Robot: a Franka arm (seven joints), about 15 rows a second.
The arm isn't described. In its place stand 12 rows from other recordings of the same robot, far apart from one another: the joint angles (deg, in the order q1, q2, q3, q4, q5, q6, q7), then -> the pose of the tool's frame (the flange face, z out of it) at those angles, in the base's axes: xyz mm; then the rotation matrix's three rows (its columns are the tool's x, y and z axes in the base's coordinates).
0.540 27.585 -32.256 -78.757 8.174 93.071 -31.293 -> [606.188 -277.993 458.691], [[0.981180 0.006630 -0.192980], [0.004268 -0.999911 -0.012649], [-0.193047 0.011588 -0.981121]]
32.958 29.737 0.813 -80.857 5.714 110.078 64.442 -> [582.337 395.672 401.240], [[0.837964 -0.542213 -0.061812], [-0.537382 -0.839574 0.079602], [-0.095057 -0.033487 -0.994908]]
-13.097 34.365 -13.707 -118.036 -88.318 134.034 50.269 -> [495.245 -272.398 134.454], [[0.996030 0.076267 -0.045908], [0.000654 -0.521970 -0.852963], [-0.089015 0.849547 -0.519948]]
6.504 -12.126 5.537 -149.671 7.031 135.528 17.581 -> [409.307 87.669 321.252], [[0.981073 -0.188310 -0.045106], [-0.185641 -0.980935 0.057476], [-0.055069 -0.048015 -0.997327]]
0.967 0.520 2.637 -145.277 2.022 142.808 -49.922 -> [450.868 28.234 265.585], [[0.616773 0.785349 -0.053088], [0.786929 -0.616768 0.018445], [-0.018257 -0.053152 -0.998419]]
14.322 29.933 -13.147 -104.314 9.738 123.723 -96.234 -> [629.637 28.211 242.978], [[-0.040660 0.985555 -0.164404], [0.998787 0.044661 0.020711], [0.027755 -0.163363 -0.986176]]
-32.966 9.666 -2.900 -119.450 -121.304 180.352 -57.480 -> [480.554 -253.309 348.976], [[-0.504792 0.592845 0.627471], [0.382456 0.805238 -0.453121], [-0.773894 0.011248 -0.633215]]
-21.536 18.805 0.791 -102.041 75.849 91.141 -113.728 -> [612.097 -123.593 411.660], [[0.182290 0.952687 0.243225], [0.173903 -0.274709 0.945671], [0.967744 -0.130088 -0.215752]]
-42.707 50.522 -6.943 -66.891 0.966 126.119 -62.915 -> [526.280 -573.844 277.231], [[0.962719 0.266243 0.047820], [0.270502 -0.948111 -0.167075], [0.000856 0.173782 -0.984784]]
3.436 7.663 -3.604 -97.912 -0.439 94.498 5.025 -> [581.714 -0.830 489.786], [[0.977615 -0.086278 -0.191901], [-0.090902 -0.995741 -0.015409], [-0.189754 0.032508 -0.981293]]
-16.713 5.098 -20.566 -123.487 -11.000 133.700 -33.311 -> [444.065 -339.630 370.163], [[0.997886 0.061864 -0.019926], [0.056758 -0.978841 -0.196592], [-0.031667 0.195045 -0.980283]]
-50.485 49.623 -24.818 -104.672 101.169 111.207 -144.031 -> [224.181 -569.271 82.110], [[0.512226 0.003128 0.858845], [0.002134 -0.999995 0.002369], [0.858848 0.000619 -0.512230]]
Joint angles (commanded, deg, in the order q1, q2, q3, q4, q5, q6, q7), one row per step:
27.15, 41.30, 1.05, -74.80, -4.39, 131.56, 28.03
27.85, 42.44, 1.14, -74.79, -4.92, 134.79, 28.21
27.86, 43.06, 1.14, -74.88, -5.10, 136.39, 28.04
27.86, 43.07, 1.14, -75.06, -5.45, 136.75, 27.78
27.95, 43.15, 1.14, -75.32, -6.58, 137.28, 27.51
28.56, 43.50, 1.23, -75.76, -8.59, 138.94, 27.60
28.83, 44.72, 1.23, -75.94, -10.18, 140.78, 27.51
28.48, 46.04, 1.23, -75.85, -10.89, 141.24, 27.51
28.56, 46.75, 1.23, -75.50, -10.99, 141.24, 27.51
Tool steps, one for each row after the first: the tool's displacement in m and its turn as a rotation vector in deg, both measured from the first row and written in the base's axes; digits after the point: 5 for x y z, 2 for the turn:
-0.00109, 0.01151, -0.00870, 0.80, -1.96, 1.03
0.00027, 0.01270, -0.01456, 1.10, -2.80, 1.38
0.00016, 0.01268, -0.01551, 0.85, -3.11, 1.83
-0.00056, 0.01365, -0.01774, 0.03, -3.75, 2.78
-0.00463, 0.02218, -0.02281, -0.89, -5.26, 4.55
-0.00571, 0.02650, -0.03701, -1.73, -6.21, 5.97
-0.00345, 0.02259, -0.05310, -2.56, -5.77, 6.10
-0.00339, 0.02383, -0.05970, -2.78, -5.48, 6.25

